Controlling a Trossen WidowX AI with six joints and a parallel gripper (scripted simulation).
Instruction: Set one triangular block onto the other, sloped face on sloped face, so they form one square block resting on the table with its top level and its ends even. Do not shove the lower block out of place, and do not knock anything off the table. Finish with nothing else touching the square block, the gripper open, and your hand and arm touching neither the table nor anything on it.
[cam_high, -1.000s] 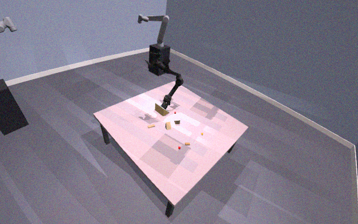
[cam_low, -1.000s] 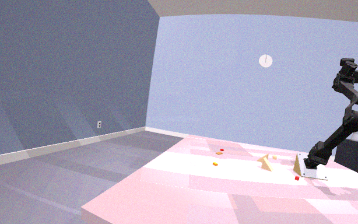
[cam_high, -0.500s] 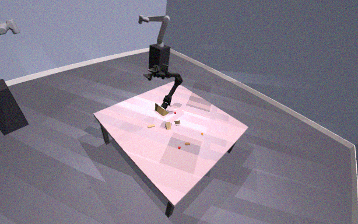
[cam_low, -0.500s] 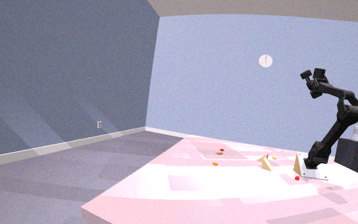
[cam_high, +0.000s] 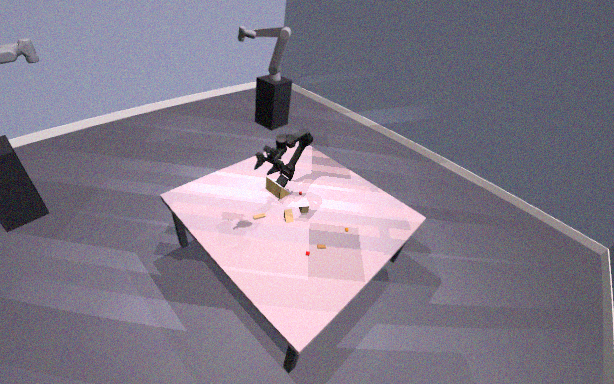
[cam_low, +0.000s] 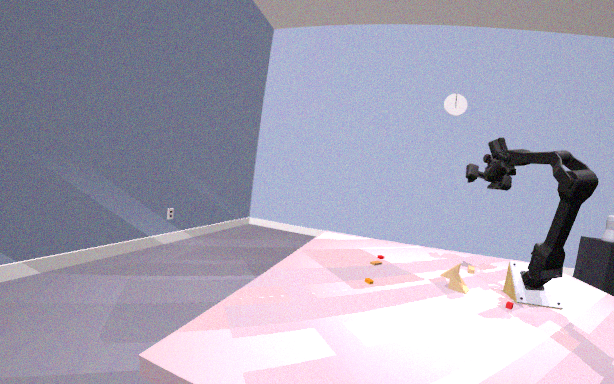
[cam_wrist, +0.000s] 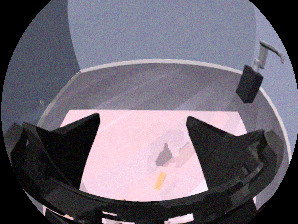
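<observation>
My gripper tip is now 100 mm short of the tan triangular block, 160 mm to the right of it and 360 mm above it. The rest, counted from my gripper tip: red cube 10 mm ahead, 390 mm to the left, 370 mm below; then orange bit 440 mm ahead, 340 mm to the left, 370 mm below.
</observation>
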